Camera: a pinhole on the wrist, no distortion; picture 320 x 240 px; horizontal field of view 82.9 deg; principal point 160.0 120.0 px. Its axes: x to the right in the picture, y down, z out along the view. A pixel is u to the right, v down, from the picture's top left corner.
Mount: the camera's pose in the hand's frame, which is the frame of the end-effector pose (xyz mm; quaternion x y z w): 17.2 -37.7 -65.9 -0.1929 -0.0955 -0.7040 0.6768
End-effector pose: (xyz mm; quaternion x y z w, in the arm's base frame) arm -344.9 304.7 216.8 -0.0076 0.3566 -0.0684 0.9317
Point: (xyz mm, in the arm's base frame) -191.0 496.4 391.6
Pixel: 109.4 69.9
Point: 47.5 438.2 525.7
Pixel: 172.2 109.4
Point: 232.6 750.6 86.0
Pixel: 43.0 228.2
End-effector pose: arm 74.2 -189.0 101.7 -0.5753 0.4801 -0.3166 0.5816
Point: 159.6 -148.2 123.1
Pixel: 233.3 55.6
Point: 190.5 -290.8 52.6
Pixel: 170.8 231.9
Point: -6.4 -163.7 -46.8
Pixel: outside the picture
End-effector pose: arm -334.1 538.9 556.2 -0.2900 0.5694 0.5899 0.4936
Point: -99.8 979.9 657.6
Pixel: 275.0 64.2
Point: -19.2 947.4 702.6
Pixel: 308.8 28.7
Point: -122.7 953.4 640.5
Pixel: 271.6 69.4
